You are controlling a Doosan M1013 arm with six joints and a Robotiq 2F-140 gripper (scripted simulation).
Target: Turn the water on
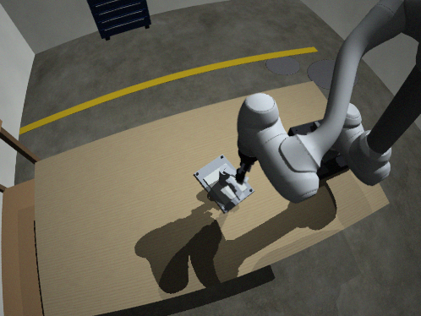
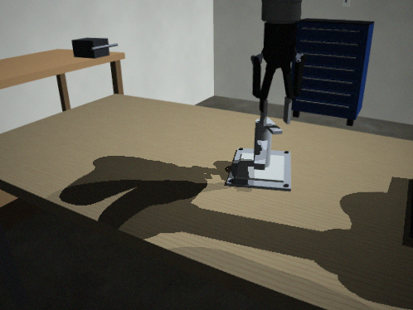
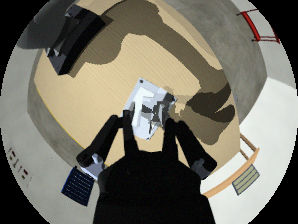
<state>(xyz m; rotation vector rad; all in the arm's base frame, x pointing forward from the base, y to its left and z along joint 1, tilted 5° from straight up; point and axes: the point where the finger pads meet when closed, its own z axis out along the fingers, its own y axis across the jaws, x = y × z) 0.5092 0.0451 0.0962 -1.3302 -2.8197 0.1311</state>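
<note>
Now: hand 20 mm short of the lever, 20 mm to the left of it and 50 mm above it. Also, from my hand: tap 40 mm ahead, 40 mm to the right, 100 mm below.
</note>
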